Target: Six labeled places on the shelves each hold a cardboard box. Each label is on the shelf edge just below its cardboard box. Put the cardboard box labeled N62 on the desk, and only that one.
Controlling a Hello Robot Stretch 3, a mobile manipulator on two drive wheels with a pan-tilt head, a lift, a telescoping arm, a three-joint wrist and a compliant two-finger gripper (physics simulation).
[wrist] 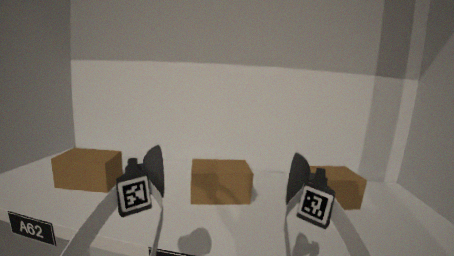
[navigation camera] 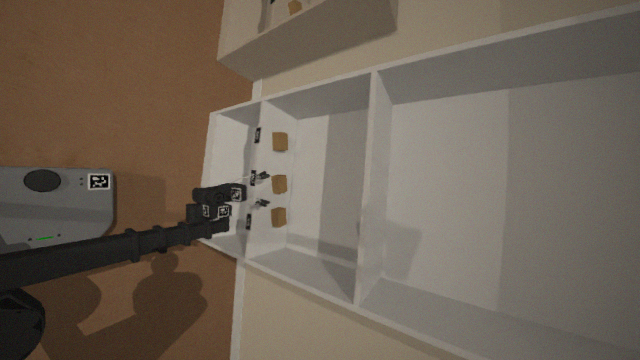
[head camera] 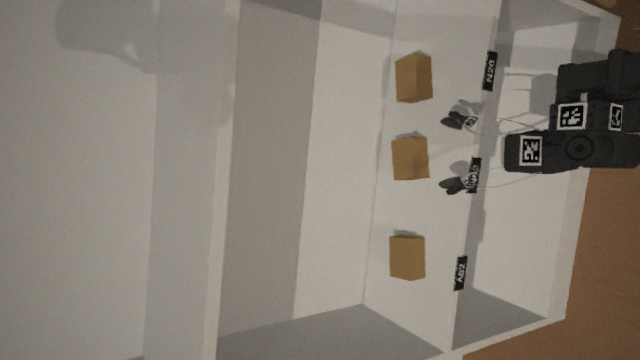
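The cardboard box labeled N62 [head camera: 410, 158] [navigation camera: 279, 184] [wrist: 221, 182] stands in the middle of three boxes on the shelf. Its label N62 [head camera: 474, 175] [navigation camera: 253, 177] is on the shelf edge, partly covered by a finger in the head view; a sliver of it shows at the bottom of the wrist view. My gripper [head camera: 455, 152] [navigation camera: 262, 189] [wrist: 226, 167] is open and empty, its fingertips just inside the shelf edge. The box lies beyond the fingertips, framed between them in the wrist view and apart from them. The desk does not show.
Box A62 [head camera: 407, 258] [navigation camera: 280, 141] [wrist: 82, 171] stands left of N62 in the wrist view, box N26 [head camera: 414, 78] [navigation camera: 279, 217] [wrist: 350, 189] right, partly behind a finger. The white shelf unit [navigation camera: 372, 125] has side walls at both ends. Another unit [navigation camera: 320, 40] stands beside it.
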